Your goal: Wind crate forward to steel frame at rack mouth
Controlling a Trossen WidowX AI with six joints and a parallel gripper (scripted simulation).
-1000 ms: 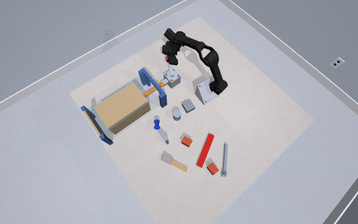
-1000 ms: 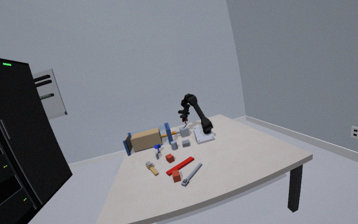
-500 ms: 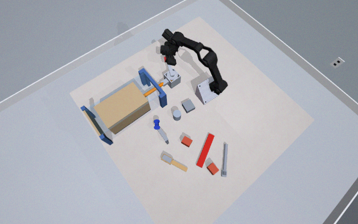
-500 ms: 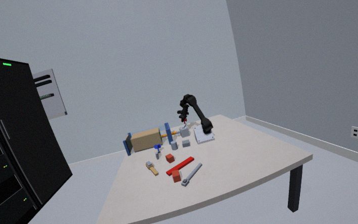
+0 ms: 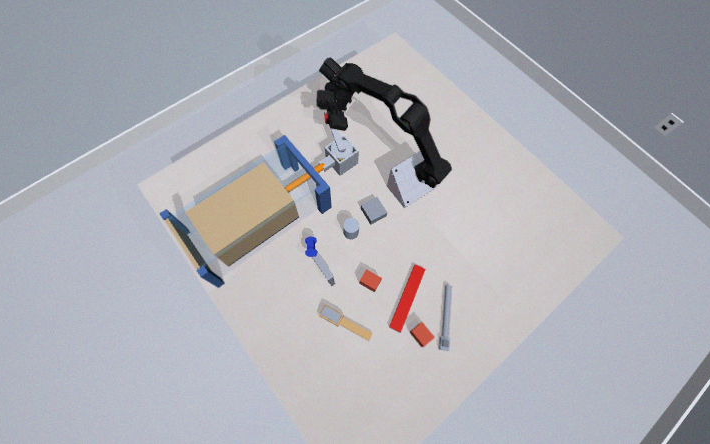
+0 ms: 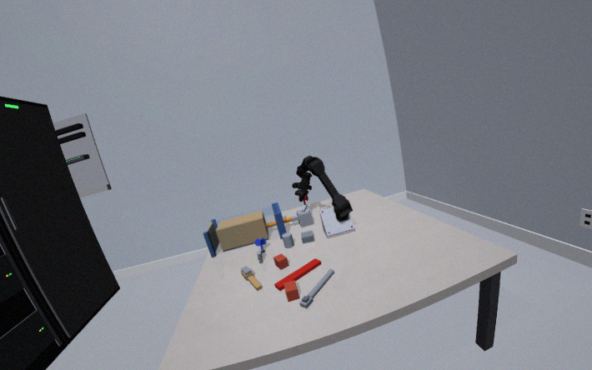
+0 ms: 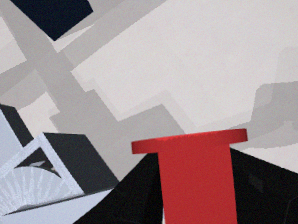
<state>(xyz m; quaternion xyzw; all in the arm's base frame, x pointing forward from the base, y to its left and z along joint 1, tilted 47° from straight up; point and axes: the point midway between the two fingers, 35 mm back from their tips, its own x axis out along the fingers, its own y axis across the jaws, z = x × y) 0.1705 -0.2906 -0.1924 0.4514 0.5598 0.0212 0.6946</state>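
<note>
My gripper tip is 5 cm to the right of the red-knobbed handle, 3 cm above it and 1 cm past it. From my gripper tip the other things lie so: red knob (2 cm behind, 1 cm to the left); blue frame (17 cm ahead, 12 cm to the left, 2 cm below); grey winch (10 cm to the left, 10 cm below).
</note>
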